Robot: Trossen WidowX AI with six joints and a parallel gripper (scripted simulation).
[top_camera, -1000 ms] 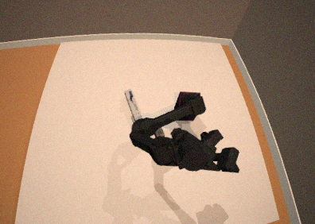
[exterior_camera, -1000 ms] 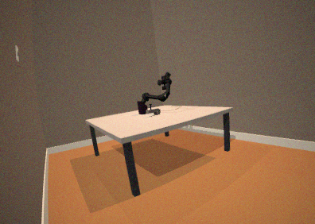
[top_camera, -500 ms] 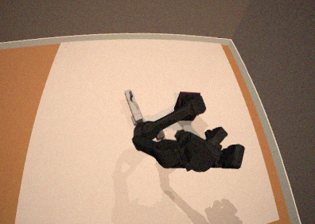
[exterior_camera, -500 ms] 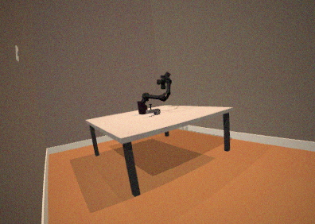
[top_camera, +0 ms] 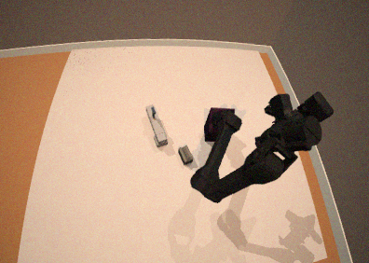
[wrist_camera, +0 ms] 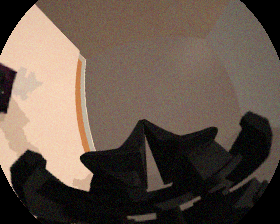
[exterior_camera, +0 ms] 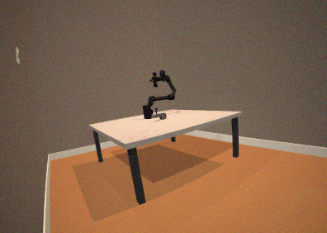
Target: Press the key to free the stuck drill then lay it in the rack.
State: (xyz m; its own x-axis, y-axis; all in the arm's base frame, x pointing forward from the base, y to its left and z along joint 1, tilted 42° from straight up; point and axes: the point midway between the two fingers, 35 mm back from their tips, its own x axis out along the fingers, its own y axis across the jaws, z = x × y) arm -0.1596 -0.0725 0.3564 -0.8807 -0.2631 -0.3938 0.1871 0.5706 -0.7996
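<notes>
The blue key lies 45 cm ahead of my gripper tip, 35 cm below it and 22 cm to the right of it. Round my gripper tip: yellow drill: 43 cm ahead, 40 cm below, 17 cm to the right; grey holder block: 44 cm ahead, 41 cm below, 19 cm to the right.
</notes>
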